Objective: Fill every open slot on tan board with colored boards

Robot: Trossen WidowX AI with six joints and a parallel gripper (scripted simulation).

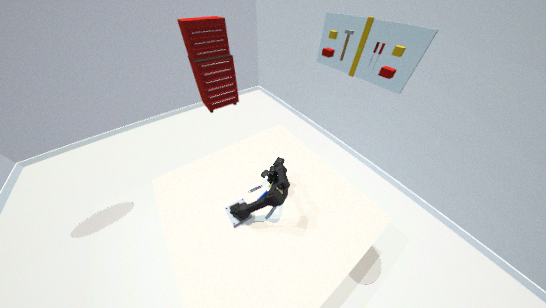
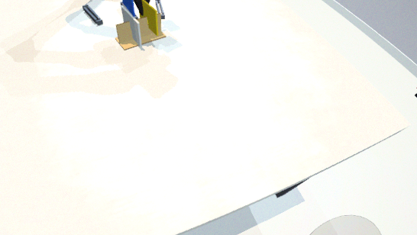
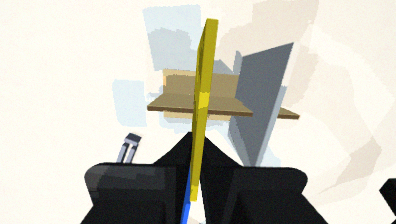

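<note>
My gripper tip is 40 mm short of the tan board, 30 mm above it and 10 mm to the left of it. From my gripper tip the other things lie so: blue board 110 mm behind, 40 mm to the right, 20 mm below; then white board 40 mm to the right, 40 mm ahead, 10 mm below; then yellow board 30 mm ahead, 10 mm to the left, 10 mm above.
</note>
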